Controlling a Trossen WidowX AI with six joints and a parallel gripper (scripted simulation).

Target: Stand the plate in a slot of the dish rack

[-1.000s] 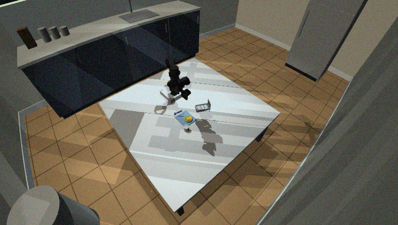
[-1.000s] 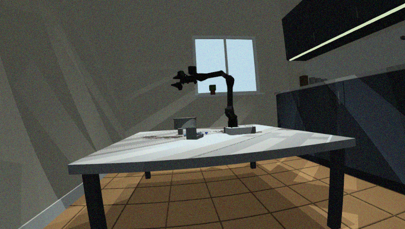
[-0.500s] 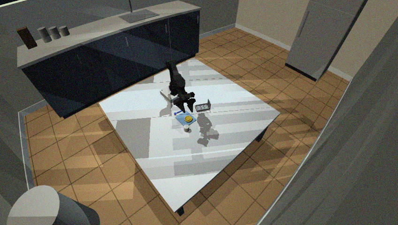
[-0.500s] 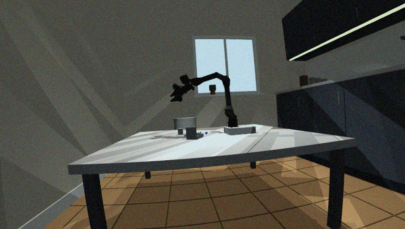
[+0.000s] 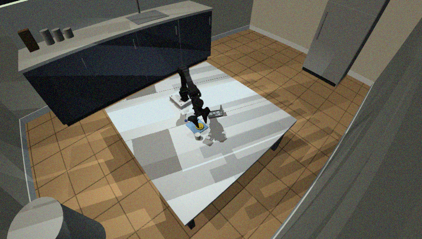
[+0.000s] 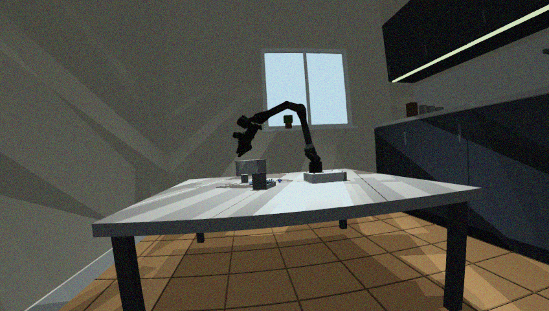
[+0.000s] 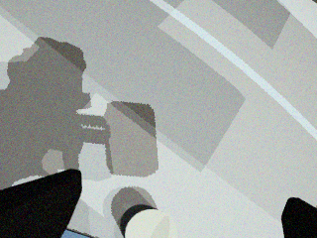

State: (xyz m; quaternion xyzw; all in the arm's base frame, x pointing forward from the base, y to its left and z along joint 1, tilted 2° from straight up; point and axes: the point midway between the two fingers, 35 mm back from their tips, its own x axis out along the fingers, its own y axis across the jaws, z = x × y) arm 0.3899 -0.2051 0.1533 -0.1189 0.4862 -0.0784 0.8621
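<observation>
Now: gripper tip 160 mm above the yellow plate, 100 mm past it and 80 mm to the right of it. Round my gripper tip: grey dish rack 280 mm to the left, 150 mm below, 90 mm behind; then blue mat 170 mm below, 130 mm behind, 70 mm to the left.
</observation>
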